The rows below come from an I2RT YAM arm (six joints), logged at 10 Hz.
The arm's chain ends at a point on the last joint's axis. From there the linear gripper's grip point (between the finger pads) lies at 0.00 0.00 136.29 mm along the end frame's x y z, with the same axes.
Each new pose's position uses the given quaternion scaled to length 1; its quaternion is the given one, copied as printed.
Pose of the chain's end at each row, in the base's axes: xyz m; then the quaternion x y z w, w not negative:
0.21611 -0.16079 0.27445 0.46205 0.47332 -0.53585 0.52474
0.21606 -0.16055 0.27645 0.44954 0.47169 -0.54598 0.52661
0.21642 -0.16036 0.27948 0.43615 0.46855 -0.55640 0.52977
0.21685 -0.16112 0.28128 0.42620 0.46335 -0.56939 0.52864
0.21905 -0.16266 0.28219 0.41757 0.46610 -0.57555 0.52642
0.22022 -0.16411 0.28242 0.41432 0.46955 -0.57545 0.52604
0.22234 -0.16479 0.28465 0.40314 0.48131 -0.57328 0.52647
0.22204 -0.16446 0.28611 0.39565 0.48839 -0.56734 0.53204
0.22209 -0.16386 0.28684 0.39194 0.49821 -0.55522 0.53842
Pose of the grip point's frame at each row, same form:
0.21632 -0.29601 0.29148 0.46205 0.47332 -0.53585 0.52474
0.21687 -0.29528 0.29701 0.44954 0.47169 -0.54598 0.52661
0.21793 -0.29440 0.30408 0.43615 0.46855 -0.55640 0.52977
0.21747 -0.29445 0.30954 0.42620 0.46335 -0.56939 0.52864
0.22042 -0.29570 0.31173 0.41757 0.46610 -0.57555 0.52642
0.22256 -0.29717 0.31182 0.41432 0.46955 -0.57545 0.52604
0.22841 -0.29785 0.31349 0.40314 0.48131 -0.57328 0.52647
0.23168 -0.29737 0.31471 0.39565 0.48839 -0.56734 0.53204
0.23589 -0.29678 0.31360 0.39194 0.49821 -0.55522 0.53842

